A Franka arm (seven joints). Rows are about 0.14 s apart.
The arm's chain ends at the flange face. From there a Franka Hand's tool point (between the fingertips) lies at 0.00 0.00 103.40 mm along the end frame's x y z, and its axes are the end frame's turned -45 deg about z.
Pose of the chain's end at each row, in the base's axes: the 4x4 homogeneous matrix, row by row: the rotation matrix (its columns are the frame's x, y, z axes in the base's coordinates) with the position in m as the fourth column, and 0 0 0 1 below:
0.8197, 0.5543, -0.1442, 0.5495; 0.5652, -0.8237, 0.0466, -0.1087; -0.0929, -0.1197, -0.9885, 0.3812; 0, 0, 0, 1
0.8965, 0.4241, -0.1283, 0.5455; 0.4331, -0.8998, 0.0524, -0.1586; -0.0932, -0.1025, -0.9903, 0.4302; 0, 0, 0, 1
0.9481, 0.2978, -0.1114, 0.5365; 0.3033, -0.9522, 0.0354, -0.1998; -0.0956, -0.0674, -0.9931, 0.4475; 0, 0, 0, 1
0.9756, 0.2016, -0.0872, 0.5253; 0.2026, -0.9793, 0.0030, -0.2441; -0.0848, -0.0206, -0.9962, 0.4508; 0, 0, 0, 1
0.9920, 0.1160, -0.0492, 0.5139; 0.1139, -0.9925, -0.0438, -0.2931; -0.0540, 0.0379, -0.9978, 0.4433; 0, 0, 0, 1
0.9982, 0.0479, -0.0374, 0.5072; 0.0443, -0.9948, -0.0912, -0.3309; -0.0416, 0.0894, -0.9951, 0.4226; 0, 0, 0, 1
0.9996, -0.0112, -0.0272, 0.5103; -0.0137, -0.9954, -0.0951, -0.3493; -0.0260, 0.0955, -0.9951, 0.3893; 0, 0, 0, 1
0.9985, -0.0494, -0.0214, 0.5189; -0.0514, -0.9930, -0.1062, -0.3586; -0.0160, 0.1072, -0.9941, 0.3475; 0, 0, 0, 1
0.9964, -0.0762, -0.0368, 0.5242; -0.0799, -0.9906, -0.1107, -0.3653; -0.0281, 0.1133, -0.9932, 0.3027; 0, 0, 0, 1
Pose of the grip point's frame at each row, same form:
0.1877, 0.9716, -0.1442, 0.5346; 0.9821, -0.1828, 0.0466, -0.1039; 0.0190, -0.1503, -0.9885, 0.2790; 0, 0, 0, 1
0.3340, 0.9338, -0.1283, 0.5322; 0.9425, -0.3300, 0.0524, -0.1532; 0.0066, -0.1384, -0.9903, 0.3278; 0, 0, 0, 1
0.4598, 0.8810, -0.1114, 0.5250; 0.8878, -0.4588, 0.0354, -0.1961; -0.0199, -0.1153, -0.9931, 0.3448; 0, 0, 0, 1
0.5473, 0.8324, -0.0872, 0.5163; 0.8357, -0.5492, 0.0030, -0.2438; -0.0454, -0.0745, -0.9962, 0.3478; 0, 0, 0, 1
0.6194, 0.7835, -0.0492, 0.5088; 0.7823, -0.6213, -0.0438, -0.2976; -0.0650, -0.0114, -0.9978, 0.3401; 0, 0, 0, 1
0.6720, 0.7397, -0.0374, 0.5033; 0.7348, -0.6721, -0.0912, -0.3403; -0.0926, 0.0338, -0.9951, 0.3197; 0, 0, 0, 1
0.7147, 0.6989, -0.0272, 0.5075; 0.6942, -0.7135, -0.0951, -0.3591; -0.0859, 0.0491, -0.9951, 0.2864; 0, 0, 0, 1
0.7410, 0.6711, -0.0214, 0.5167; 0.6658, -0.7385, -0.1062, -0.3696; -0.0871, 0.0645, -0.9941, 0.2447; 0, 0, 0, 1
0.7584, 0.6507, -0.0368, 0.5204; 0.6440, -0.7570, -0.1107, -0.3767; -0.1000, 0.0602, -0.9932, 0.2000; 0, 0, 0, 1

